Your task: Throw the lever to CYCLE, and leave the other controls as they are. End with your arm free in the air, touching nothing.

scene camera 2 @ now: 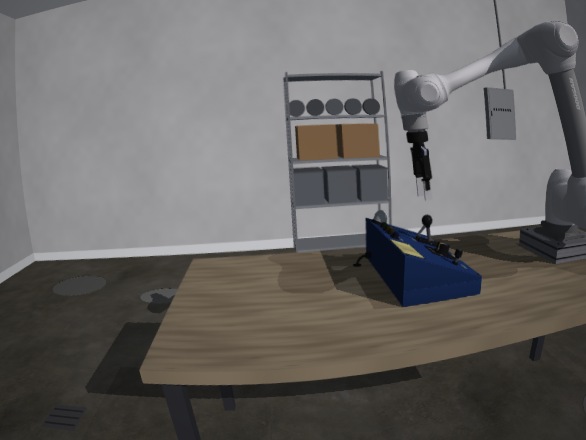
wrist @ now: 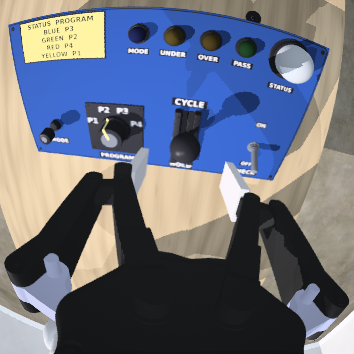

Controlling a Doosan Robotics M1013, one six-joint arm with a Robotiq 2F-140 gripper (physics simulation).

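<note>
The lever with a black ball knob (scene camera 2: 426, 220) (wrist: 185, 147) stands up from the blue control box (scene camera 2: 429, 283) (wrist: 165, 85). In the wrist view the ball covers the lower end of its slot and part of the HOLD label (wrist: 180, 165); the slot shows bare toward the CYCLE label (wrist: 189, 103). Perspective hides the lever's exact angle. My gripper (scene camera 2: 423, 191) (wrist: 184, 167) is partly open and empty. It hangs in the air above the lever, apart from the ball.
The box also bears the PROGRAM knob (wrist: 114, 134), the MODE switch (wrist: 48, 135), the CHECK toggle (wrist: 254, 156), a row of lamps and the STATUS dome (wrist: 295, 64). It stands on the wooden table (scene camera 2: 240, 320). A shelf rack (scene camera 2: 294, 225) stands behind the table.
</note>
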